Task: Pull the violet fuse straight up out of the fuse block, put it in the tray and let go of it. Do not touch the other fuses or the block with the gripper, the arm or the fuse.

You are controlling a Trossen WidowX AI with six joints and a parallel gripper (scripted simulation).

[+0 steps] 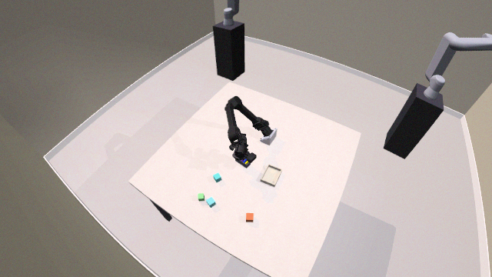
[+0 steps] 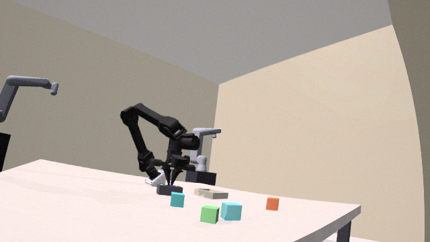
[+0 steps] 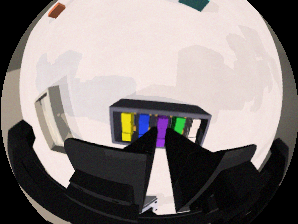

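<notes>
The blue fuse is 20 mm to the left of my gripper tip and 10 mm below it. Round my gripper tip: yellow fuse 30 mm to the left, 10 mm below; violet fuse 10 mm below; green fuse 20 mm to the right, 10 mm below.
</notes>
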